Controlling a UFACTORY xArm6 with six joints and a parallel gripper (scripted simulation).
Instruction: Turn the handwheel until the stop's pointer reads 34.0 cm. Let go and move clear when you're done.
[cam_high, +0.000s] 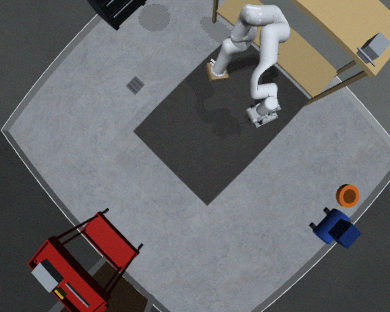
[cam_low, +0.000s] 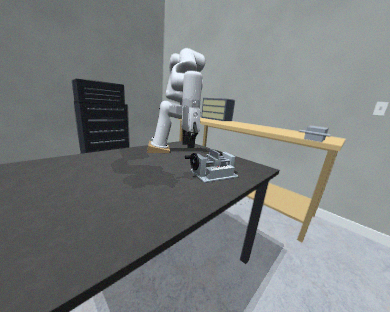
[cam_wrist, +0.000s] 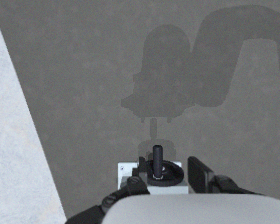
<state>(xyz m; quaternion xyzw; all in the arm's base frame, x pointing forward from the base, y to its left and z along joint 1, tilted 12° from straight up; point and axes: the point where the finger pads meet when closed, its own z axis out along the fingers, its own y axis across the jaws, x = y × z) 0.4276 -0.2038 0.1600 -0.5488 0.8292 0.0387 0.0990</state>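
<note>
Now: the upright knob 10 mm ahead of my hand, 10 mm to the left of it and 70 mm below it. Also, from my hand: handwheel 10 mm ahead, 20 mm to the left, 80 mm below; then sliding stop 60 mm ahead, 140 mm to the left, 80 mm below.
</note>
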